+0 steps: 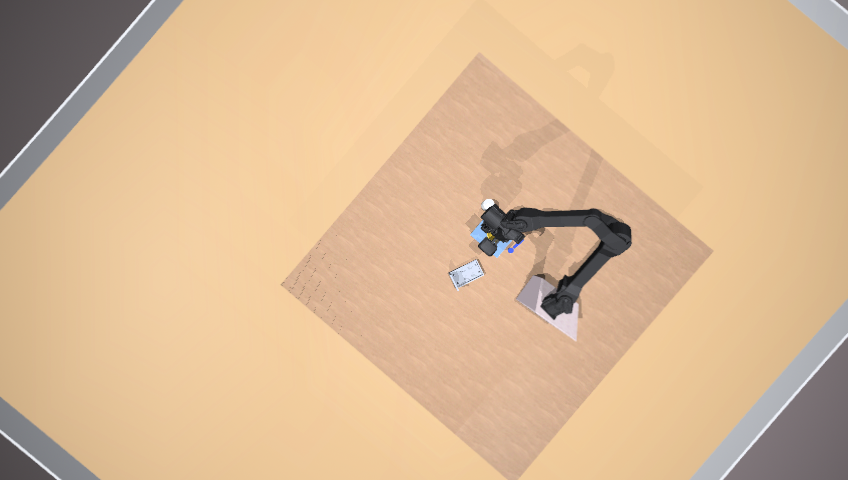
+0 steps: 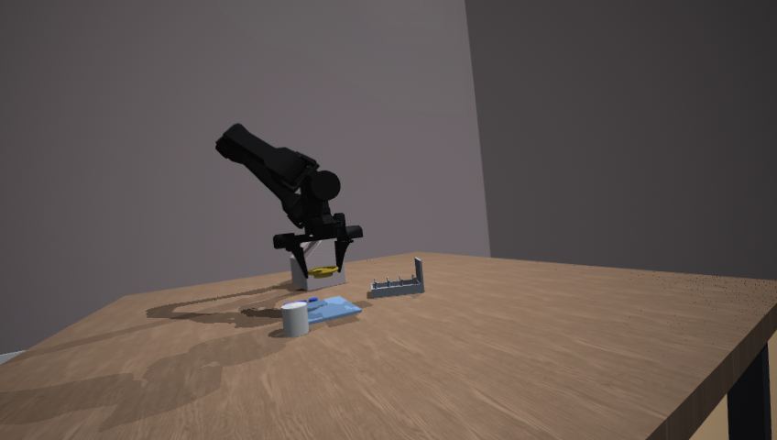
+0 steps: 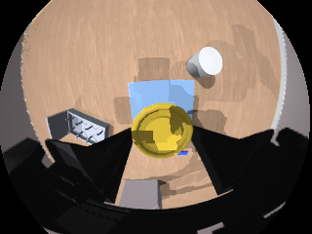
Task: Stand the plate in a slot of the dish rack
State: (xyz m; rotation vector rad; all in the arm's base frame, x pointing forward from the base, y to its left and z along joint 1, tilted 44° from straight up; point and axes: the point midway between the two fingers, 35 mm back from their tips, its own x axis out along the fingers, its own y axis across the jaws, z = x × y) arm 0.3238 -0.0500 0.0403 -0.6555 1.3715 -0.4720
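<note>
Now: the grey dish rack 5 cm behind my gripper tip, 19 cm to the left of it and 6 cm below it. The rest, counted from my gripper tip: yellow plate: 1 cm above; blue mat: 1 cm behind, 1 cm to the right, 8 cm below; white cup: 10 cm ahead, 7 cm to the right, 5 cm below.
</note>
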